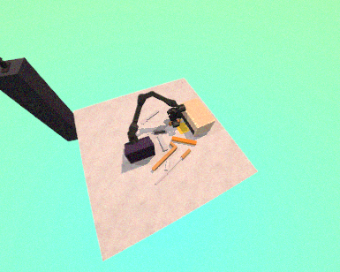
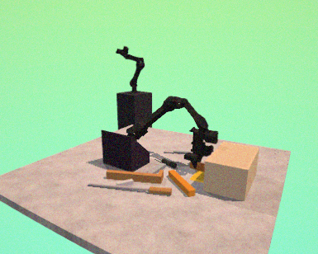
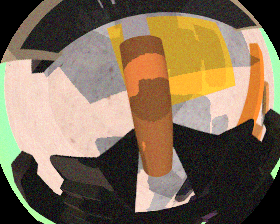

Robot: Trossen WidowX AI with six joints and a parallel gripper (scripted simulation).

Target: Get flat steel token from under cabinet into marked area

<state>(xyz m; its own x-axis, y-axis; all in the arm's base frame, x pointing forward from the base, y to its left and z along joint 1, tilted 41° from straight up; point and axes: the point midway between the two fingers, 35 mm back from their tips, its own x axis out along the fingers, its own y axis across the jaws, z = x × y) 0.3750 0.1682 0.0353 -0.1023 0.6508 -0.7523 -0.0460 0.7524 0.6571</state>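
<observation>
Right now my gripper tip is 18 cm past the dark-handled tool and 6 cm to the left of it. From my gripper tip the other things lie so: orange bar 4 cm ahead, 21 cm to the right, 1 cm above.
</observation>
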